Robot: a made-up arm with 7 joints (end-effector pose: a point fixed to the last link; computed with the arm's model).
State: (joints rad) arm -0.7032 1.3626 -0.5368 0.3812 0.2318 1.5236 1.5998
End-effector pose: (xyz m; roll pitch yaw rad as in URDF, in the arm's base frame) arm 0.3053 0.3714 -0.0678 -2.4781 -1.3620 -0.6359
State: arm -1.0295 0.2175 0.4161 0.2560 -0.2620 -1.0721 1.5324
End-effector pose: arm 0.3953 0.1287 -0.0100 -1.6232 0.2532 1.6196
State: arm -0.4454 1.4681 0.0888 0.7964 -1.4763 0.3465 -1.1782
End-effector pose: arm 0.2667 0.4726 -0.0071 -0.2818 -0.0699 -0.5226
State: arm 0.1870 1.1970 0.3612 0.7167 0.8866 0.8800 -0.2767
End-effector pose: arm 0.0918 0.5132 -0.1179 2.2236 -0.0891 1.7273
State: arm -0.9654 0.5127 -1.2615 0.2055 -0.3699 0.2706 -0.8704
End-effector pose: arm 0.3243 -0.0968 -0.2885 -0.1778 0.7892 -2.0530
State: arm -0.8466 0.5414 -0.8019 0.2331 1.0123 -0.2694 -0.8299
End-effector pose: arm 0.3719 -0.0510 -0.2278 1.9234 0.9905 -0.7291
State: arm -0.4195 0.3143 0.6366 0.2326 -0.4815 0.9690 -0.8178
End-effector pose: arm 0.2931 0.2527 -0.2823 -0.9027 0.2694 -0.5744
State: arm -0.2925 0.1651 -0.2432 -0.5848 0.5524 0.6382 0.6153
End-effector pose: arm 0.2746 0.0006 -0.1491 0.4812 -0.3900 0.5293
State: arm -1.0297 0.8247 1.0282 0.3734 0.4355 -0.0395 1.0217
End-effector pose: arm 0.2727 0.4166 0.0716 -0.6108 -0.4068 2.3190
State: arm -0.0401 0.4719 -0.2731 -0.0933 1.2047 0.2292 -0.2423
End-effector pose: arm 0.2354 0.0950 -0.3111 1.6571 0.4707 -0.0491
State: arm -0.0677 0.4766 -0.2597 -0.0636 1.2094 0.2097 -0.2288
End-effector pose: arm 0.2443 0.0999 -0.3103 1.6744 0.4514 -0.0480
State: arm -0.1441 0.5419 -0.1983 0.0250 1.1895 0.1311 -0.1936
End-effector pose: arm 0.2711 0.1335 -0.2999 1.7384 0.4045 -0.0359
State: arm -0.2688 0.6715 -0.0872 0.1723 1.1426 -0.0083 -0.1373
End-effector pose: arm 0.3121 0.1983 -0.2635 1.8232 0.3154 -0.0084
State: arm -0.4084 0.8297 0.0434 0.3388 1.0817 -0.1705 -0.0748
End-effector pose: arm 0.3452 0.2729 -0.1954 1.8756 0.1826 0.0241
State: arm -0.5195 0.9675 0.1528 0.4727 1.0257 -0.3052 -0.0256
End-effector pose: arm 0.3550 0.3294 -0.1225 1.8870 0.0428 0.0458
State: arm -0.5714 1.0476 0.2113 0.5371 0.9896 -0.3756 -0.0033
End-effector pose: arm 0.3513 0.3566 -0.0788 1.8867 -0.0414 0.0541
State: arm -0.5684 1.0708 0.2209 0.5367 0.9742 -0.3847 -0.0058
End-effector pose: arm 0.3481 0.3615 -0.0692 1.8920 -0.0515 0.0553
